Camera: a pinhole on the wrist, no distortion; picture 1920 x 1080 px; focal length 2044.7 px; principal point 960.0 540.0 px. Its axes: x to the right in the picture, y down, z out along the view. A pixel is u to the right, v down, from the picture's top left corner.
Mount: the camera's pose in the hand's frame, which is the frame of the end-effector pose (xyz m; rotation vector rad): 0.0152 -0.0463 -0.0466 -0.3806 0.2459 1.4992
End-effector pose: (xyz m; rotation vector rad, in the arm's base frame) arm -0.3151 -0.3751 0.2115 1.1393 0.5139 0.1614
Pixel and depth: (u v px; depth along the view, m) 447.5 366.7 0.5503
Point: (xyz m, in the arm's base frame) -0.0574 -0.7784 0.4087
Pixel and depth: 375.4 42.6 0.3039
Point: -0.1356 -0.5808 0.2712
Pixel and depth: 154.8 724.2 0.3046
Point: -0.2273 -0.6345 0.2798
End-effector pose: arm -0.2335 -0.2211 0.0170 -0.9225 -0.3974 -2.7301
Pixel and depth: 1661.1 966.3 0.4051
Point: 0.0558 -0.3510 0.2059
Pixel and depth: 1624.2 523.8 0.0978
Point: -0.2183 -0.2324 0.0510
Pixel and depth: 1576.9 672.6 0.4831
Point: 0.0707 -0.3663 0.2981
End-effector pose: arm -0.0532 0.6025 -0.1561 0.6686 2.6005 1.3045
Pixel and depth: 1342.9 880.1 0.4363
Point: 0.1904 0.8966 -0.1925
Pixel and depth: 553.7 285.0 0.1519
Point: -0.0414 0.6808 -0.2313
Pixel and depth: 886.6 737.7 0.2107
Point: 0.0240 0.7150 -0.2233
